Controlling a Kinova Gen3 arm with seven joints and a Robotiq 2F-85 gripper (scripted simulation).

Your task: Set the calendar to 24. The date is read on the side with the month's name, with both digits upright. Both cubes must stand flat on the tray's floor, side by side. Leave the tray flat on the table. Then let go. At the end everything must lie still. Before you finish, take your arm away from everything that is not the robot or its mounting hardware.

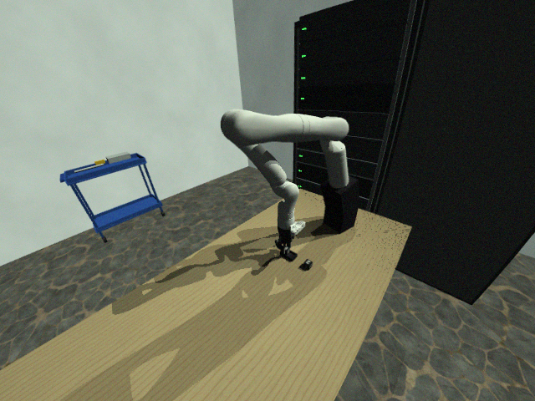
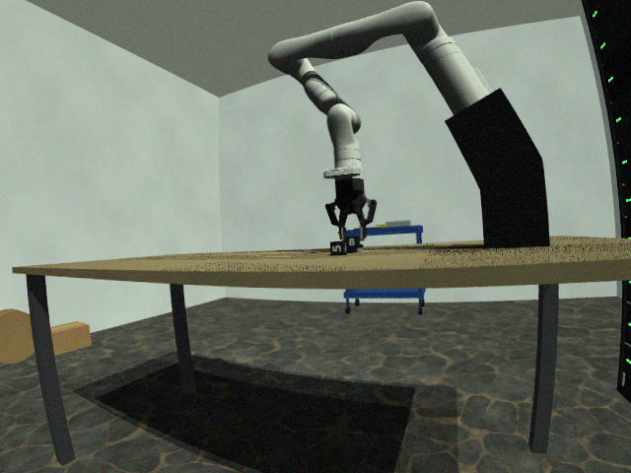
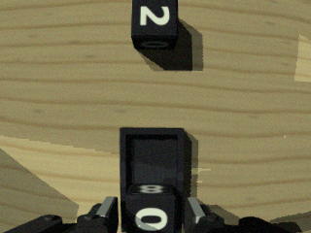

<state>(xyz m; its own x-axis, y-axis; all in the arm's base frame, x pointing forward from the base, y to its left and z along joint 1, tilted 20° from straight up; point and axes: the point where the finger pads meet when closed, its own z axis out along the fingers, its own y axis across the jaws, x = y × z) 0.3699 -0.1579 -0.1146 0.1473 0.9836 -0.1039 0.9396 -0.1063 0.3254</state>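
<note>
My gripper is now 20 mm above the black cube. Round my hand: black tray: 20 mm to the left, 30 mm below; then black date cube: 20 mm ahead, 120 mm to the left, 30 mm below.
</note>
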